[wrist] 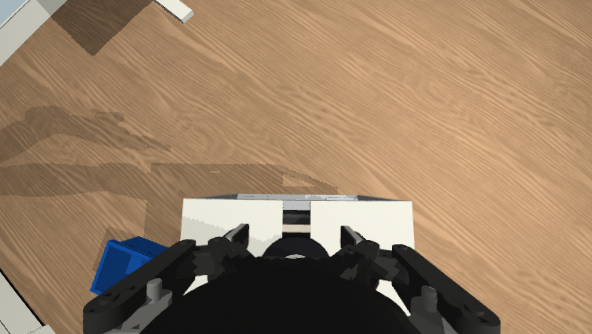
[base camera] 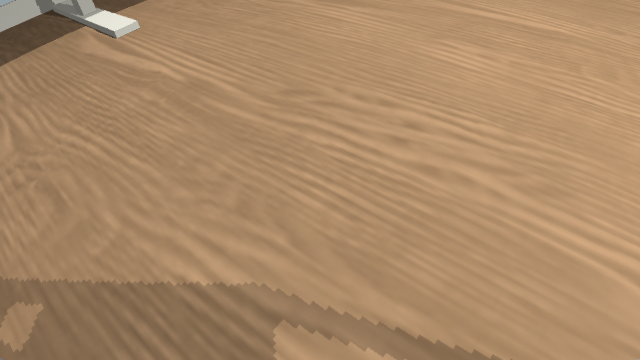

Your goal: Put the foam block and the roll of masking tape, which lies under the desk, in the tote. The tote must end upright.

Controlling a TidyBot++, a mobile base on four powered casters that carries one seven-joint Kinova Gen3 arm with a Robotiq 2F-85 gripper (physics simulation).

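Frame: origin at the arm's base, x ahead, y left, z up, level; centimetres.
Seen in the pictures: gripper, between the fingertips: (wrist: 294,235).
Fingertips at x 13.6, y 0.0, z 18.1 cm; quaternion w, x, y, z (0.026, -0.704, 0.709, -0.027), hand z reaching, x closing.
A point is followed by its place in that frame.
The blue tote (wrist: 142,245) {z -34.6, x -7.8, y 65.7 cm} stands upright on the floor at the lower left of the wrist view, partly hidden behind the gripper's left finger linkage. The part of its inside that shows is blue. The foam block does not show in either view, and the hidden part of the tote cannot be seen into. The masking tape does not show in either view. My gripper (wrist: 294,235) {z 18.1, x 13.6, y 0.0 cm} is open, with nothing between its fingers, and is above the white robot base in the wrist view.
A white foot (base camera: 112,24) (wrist: 177,10) of some furniture rests on the floor at the upper left, near a pale baseboard (base camera: 15,19) {z -37.5, x 143.0, y 130.6 cm} (wrist: 20,42) {z -38.8, x 99.9, y 165.1 cm}. The robot's white base top (wrist: 220,215) lies below the gripper. Another white structure (wrist: 17,310) {z -36.0, x -40.1, y 126.2 cm} shows at the lower left.
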